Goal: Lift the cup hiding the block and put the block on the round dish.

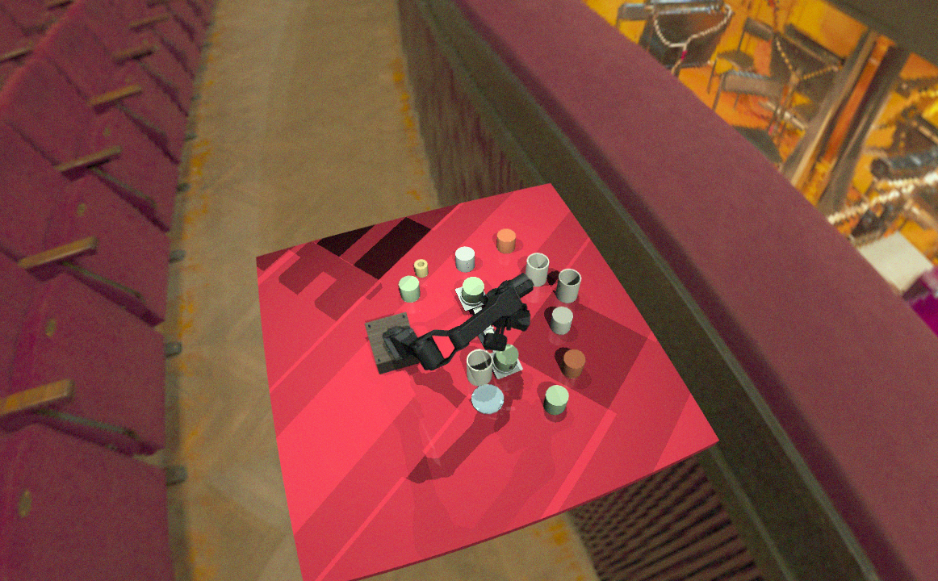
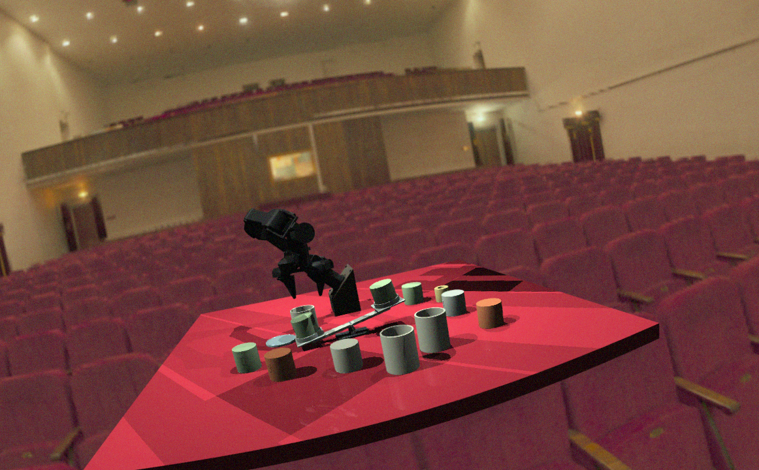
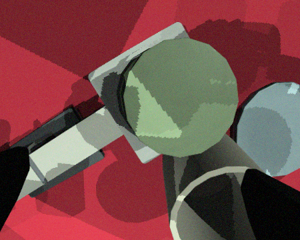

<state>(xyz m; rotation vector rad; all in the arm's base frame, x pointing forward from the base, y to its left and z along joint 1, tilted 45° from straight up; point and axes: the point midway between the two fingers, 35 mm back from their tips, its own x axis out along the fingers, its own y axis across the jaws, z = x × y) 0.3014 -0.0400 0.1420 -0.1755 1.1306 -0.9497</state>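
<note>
Right now my gripper tip is 10 mm short of the grey block, 20 mm to the left of it and 100 mm above it. Round my gripper tip: pale blue round dish (90 mm behind, 110 mm to the right, 140 mm below).
</note>
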